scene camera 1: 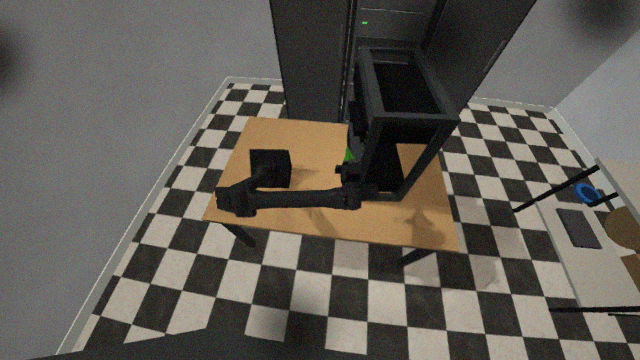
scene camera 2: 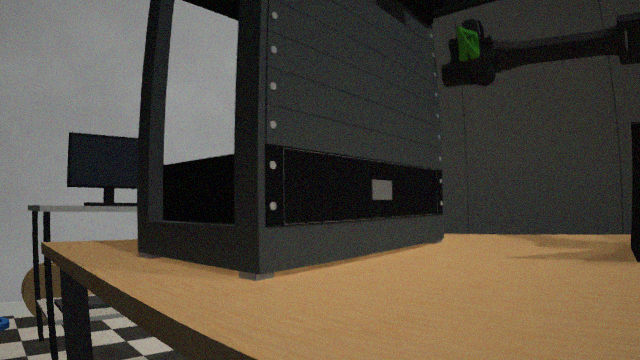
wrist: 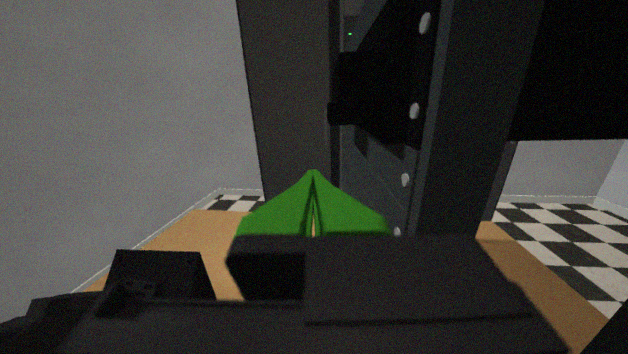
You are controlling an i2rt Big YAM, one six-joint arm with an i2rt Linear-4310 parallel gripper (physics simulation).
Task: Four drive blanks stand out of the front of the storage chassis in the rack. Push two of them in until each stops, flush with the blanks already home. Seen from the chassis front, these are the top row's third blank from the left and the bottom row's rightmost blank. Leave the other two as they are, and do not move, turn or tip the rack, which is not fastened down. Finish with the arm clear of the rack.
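Seen in the pictures: gripper, between the fingertips: [scene camera 1: 347, 147] [scene camera 2: 457, 28] [wrist: 313, 177]; arm's base, origin of its link: [scene camera 1: 267, 170].
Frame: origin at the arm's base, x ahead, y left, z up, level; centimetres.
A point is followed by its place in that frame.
Note:
The rack [scene camera 1: 412, 119] {x 62.2, y -10.4, z 52.4 cm} [scene camera 2: 249, 150] {x 47.6, y 39.1, z 5.8 cm} [wrist: 475, 100] {x 51.2, y -11.1, z 40.4 cm} stands upright on the table. The storage chassis [wrist: 395, 100] {x 48.1, y -8.3, z 40.5 cm} shows edge-on in the wrist view as a black unit high on the rack's front, with dark blocks sticking out of it. Single drive blanks cannot be told apart in that dark, and how far each stands out is unclear. My gripper [scene camera 1: 348, 154] {x 42.7, y -9.6, z 35.7 cm} [scene camera 2: 468, 44] [wrist: 313, 177] {x 42.7, y -9.6, z 35.7 cm} is shut and empty, its green fingers together. It is raised above the table beside the rack's front, near the front post, pointing along the rack's face. Whether its body touches the rack is unclear.
The arm's black base [scene camera 1: 281, 170] {x 8.1, y 0.8, z 0.3 cm} stands on the wooden table [scene camera 1: 310, 132] {x 20.0, y 42.0, z -8.3 cm} [scene camera 2: 500, 300] {x 22.3, y 34.2, z -8.2 cm}. A black unit [scene camera 2: 330, 190] {x 46.8, y 26.8, z 1.7 cm} with a pale label fills the rack's bottom. Tall cabinets [scene camera 1: 315, 60] stand behind the table. A side desk [scene camera 1: 560, 250] is at the right in scene camera 1.

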